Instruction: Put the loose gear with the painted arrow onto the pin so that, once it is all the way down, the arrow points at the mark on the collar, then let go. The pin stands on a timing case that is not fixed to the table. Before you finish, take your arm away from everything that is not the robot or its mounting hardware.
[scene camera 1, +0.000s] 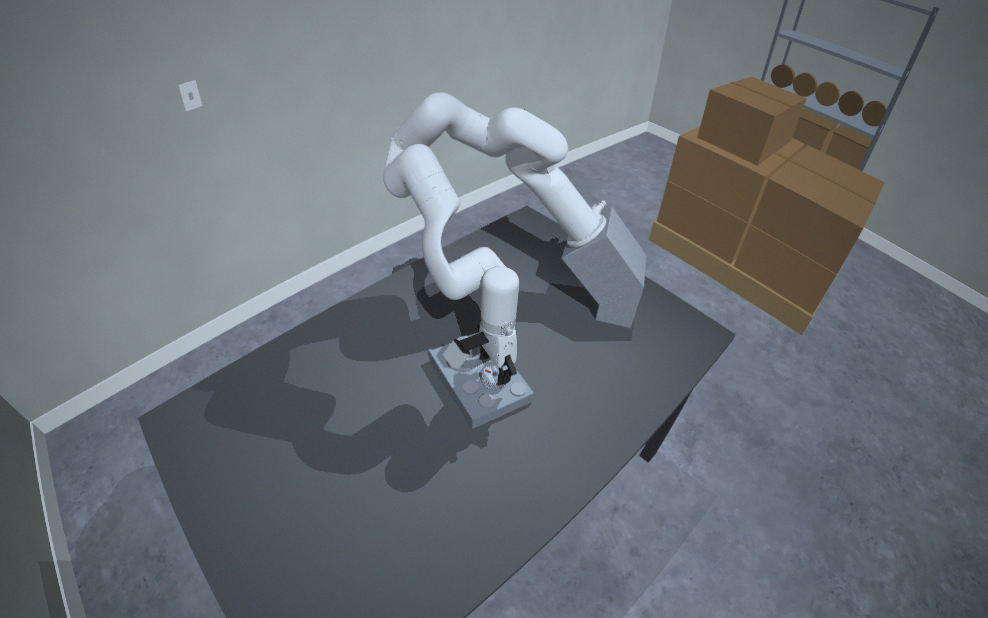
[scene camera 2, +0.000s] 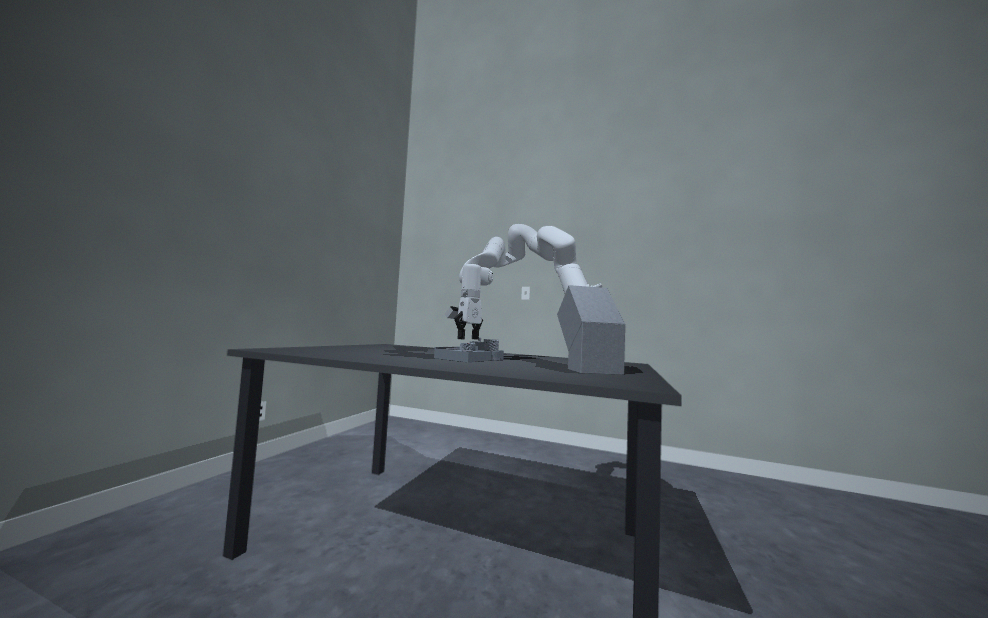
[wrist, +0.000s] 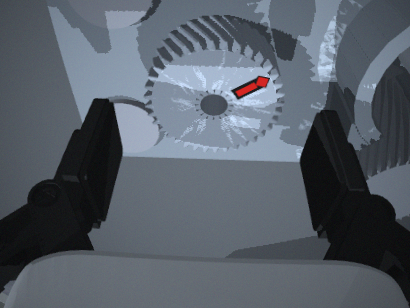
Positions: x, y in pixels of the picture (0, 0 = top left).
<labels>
grey timing case: scene camera 1; scene camera 2 489, 348; wrist
same spot on grey timing case: (wrist: 327, 62) = (scene camera 1: 479, 366)
</labels>
